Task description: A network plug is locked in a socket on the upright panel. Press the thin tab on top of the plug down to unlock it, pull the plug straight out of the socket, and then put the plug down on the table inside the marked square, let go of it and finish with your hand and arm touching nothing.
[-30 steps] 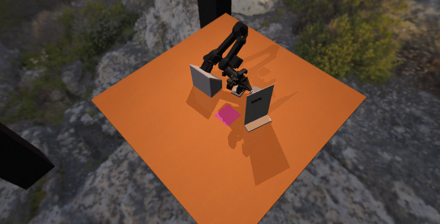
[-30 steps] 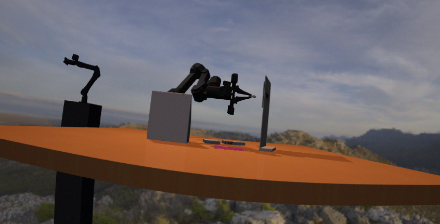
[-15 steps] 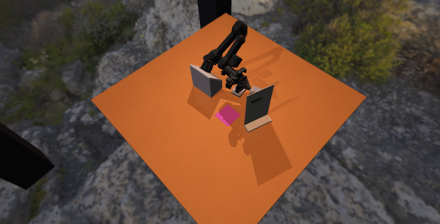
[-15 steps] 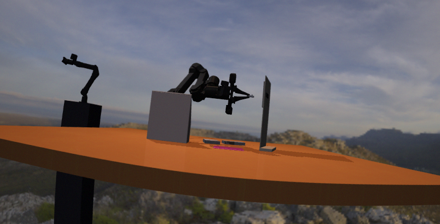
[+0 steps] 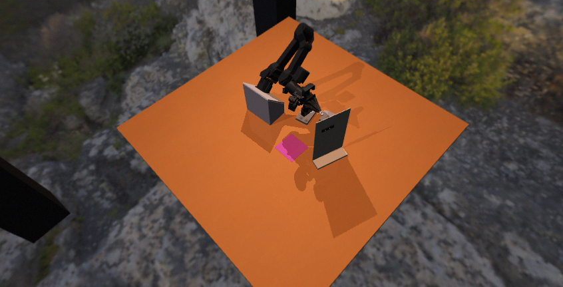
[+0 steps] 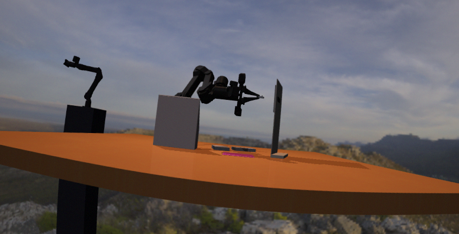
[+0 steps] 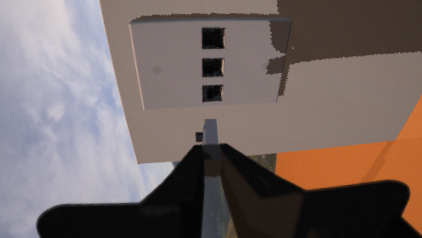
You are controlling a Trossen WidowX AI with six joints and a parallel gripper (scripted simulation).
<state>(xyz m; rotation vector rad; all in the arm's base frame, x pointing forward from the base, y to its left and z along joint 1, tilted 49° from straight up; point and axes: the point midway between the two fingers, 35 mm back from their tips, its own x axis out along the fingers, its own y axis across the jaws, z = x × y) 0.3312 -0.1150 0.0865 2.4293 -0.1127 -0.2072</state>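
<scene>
My gripper tip is now 80 mm past the magenta marked square, 100 mm to the left of it and 250 mm above it. The rest, counted from my gripper tip: grey network plug: right at my gripper tip; then pale socket panel: 80 mm ahead, 40 mm to the right, 110 mm below.
</scene>
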